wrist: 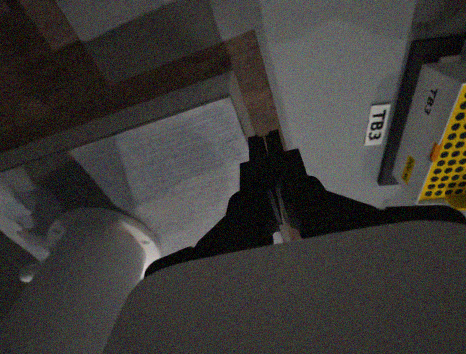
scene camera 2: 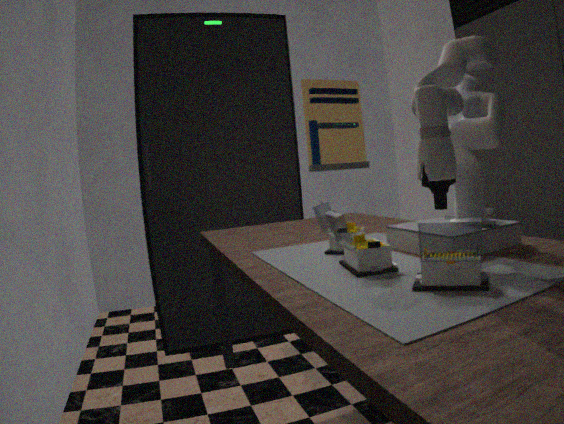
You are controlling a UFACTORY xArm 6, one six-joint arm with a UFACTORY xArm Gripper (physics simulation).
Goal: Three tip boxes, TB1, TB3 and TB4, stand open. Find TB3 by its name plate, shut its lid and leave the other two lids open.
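Seen in the pictures: gripper, fingertip midpoint: (wrist: 269, 155) (scene camera 2: 441, 209); arm's base, origin of the base link: (wrist: 108, 244).
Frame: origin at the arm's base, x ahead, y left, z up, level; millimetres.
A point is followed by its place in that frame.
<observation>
In the wrist view, the name plate TB3 (wrist: 377, 125) {x 323, y 14, z -62 mm} lies on the mat beside a pale box marked TB3 (wrist: 417, 120) {x 350, y 21, z -39 mm} at the right edge. Its yellow perforated rack (wrist: 452, 165) {x 364, y -14, z -7 mm} shows uncovered; its lid is not visible there. In the scene view, a back box (scene camera 2: 335, 244) {x 361, y -219, z -38 mm}, a middle box (scene camera 2: 367, 258) {x 421, y 51, z -26 mm} and a front box (scene camera 2: 450, 272) {x 367, y 276, z -29 mm} stand in a row. The front box's clear lid (scene camera 2: 450, 240) {x 391, y 301, z 42 mm} stands upright; a lid at the back (scene camera 2: 322, 210) {x 351, y -312, z 59 mm} is tilted open. Plates are unreadable there. My gripper (scene camera 2: 440, 207) {x 223, y 102, z 71 mm} (wrist: 269, 155) {x 223, y 102, z 71 mm} is shut and empty, raised above the table, left of TB3 in the wrist view.
A shallow pale tray (scene camera 2: 500, 242) {x 2, y 124, z -46 mm} (wrist: 115, 125) {x 90, y 121, z -21 mm} stands behind the front box, near the robot's base. The boxes stand on a grey mat (scene camera 2: 380, 310) {x 538, y 274, z -64 mm} (wrist: 330, 65) {x 288, y 90, z -64 mm} on the wooden table (scene camera 2: 480, 370) {x 562, y 530, z -67 mm}. The view is dim and grainy.
</observation>
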